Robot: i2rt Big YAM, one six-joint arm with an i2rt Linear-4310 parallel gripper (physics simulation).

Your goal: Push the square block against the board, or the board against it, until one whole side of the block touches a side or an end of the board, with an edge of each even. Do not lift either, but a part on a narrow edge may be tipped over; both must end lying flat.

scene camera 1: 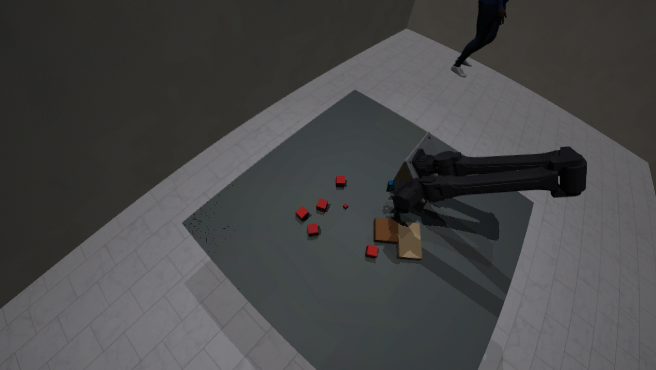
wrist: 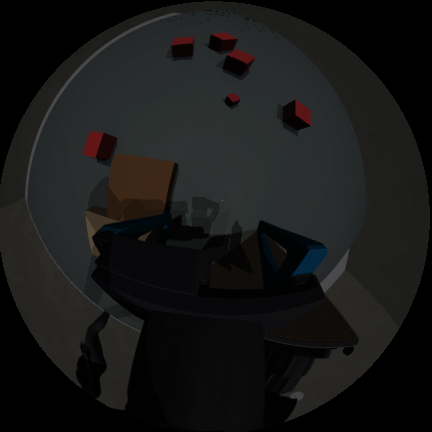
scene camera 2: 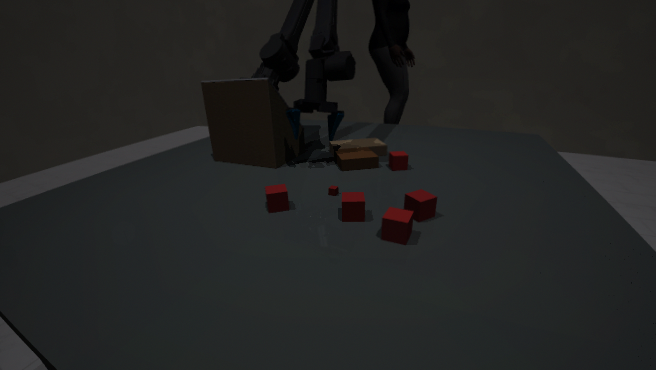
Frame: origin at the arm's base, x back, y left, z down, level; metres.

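Seen in the pictures: gripper, between the fingertips: (scene camera 1: 389, 201) (wrist: 214, 221) (scene camera 2: 313, 140); arm's base, origin of its link: (scene camera 1: 420, 165) (wrist: 294, 340) (scene camera 2: 258, 96).
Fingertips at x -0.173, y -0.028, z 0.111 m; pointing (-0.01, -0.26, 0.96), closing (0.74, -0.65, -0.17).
Pixels of each thing's top centre, then the offset from my fingertips to it.
- square block, centre of its top: (wrist: 133, 191) (scene camera 2: 355, 153) (scene camera 1: 387, 229) dx -0.098, dy +0.055, dz +0.044 m
- light tan board, centre of its top: (wrist: 116, 245) (scene camera 2: 357, 143) (scene camera 1: 409, 239) dx -0.078, dy +0.160, dz +0.044 m
- tiny red cube, centre of its top: (wrist: 233, 96) (scene camera 2: 333, 187) (scene camera 1: 345, 205) dx -0.104, dy -0.155, dz +0.059 m
The square block (scene camera 1: 386, 230) (scene camera 2: 358, 160) (wrist: 140, 182), orange-brown, lies flat. The light tan board (scene camera 1: 410, 242) (scene camera 2: 372, 144) (wrist: 95, 232) also lies flat, one long side along the block's side. They appear to touch. Near the gripper, their end edges are nearly even, with a slight step in scene camera 1. My gripper (scene camera 1: 393, 201) (scene camera 2: 314, 137) (wrist: 214, 221) is open and empty, with blue fingers low above the table, beside the block and board on the side toward the wooden wedge. In the wrist view the left finger hides part of the board.
The tall wooden wedge (scene camera 1: 405, 172) (scene camera 2: 240, 122) (wrist: 237, 270) stands close to the gripper. A red cube (scene camera 1: 372, 251) (scene camera 2: 398, 161) (wrist: 100, 145) lies near the block. Several other red cubes and a tiny red cube (scene camera 1: 345, 206) (scene camera 2: 333, 190) (wrist: 232, 99) lie farther off.
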